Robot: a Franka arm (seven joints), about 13 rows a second.
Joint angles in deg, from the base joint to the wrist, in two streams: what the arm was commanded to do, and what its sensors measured. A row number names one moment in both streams.
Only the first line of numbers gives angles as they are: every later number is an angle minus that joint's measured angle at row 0.
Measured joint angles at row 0:
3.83 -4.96 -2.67 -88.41 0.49 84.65 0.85
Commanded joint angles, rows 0 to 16:
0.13 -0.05 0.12 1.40 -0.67 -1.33 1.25
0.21 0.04 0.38 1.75 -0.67 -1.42 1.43
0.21 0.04 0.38 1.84 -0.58 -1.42 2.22
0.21 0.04 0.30 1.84 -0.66 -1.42 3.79
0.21 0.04 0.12 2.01 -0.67 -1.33 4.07
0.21 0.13 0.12 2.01 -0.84 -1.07 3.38
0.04 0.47 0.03 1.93 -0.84 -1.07 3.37
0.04 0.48 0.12 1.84 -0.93 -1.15 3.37
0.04 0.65 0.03 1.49 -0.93 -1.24 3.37
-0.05 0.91 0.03 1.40 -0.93 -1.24 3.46
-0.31 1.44 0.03 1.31 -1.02 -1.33 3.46
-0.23 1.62 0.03 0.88 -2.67 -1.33 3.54
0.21 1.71 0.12 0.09 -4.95 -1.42 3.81
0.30 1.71 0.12 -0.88 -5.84 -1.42 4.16
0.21 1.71 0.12 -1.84 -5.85 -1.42 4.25
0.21 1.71 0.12 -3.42 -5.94 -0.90 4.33
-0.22 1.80 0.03 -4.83 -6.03 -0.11 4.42
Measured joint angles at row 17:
-0.06 2.15 -0.03 -2.33 -5.05 -0.74 2.85
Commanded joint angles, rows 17 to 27:
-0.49 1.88 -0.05 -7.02 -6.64 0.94 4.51
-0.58 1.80 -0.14 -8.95 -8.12 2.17 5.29
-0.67 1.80 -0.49 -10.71 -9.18 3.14 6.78
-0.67 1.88 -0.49 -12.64 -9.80 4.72 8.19
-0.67 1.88 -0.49 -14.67 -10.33 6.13 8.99
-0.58 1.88 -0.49 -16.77 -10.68 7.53 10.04
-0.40 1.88 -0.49 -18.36 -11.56 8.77 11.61
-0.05 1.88 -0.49 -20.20 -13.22 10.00 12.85
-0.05 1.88 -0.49 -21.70 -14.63 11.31 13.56
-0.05 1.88 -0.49 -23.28 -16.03 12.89 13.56
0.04 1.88 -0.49 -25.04 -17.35 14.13 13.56
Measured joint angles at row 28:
-0.42 3.03 -0.52 -21.52 -14.55 11.59 11.67
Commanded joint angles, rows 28 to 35:
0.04 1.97 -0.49 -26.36 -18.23 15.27 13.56
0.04 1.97 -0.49 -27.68 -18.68 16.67 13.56
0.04 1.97 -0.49 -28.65 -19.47 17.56 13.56
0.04 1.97 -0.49 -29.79 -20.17 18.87 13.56
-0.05 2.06 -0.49 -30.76 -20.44 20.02 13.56
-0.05 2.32 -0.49 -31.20 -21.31 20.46 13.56
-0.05 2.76 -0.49 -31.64 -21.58 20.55 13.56
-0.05 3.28 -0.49 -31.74 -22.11 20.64 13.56
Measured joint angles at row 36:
-0.38 3.16 -0.49 -30.69 -19.96 19.63 11.98
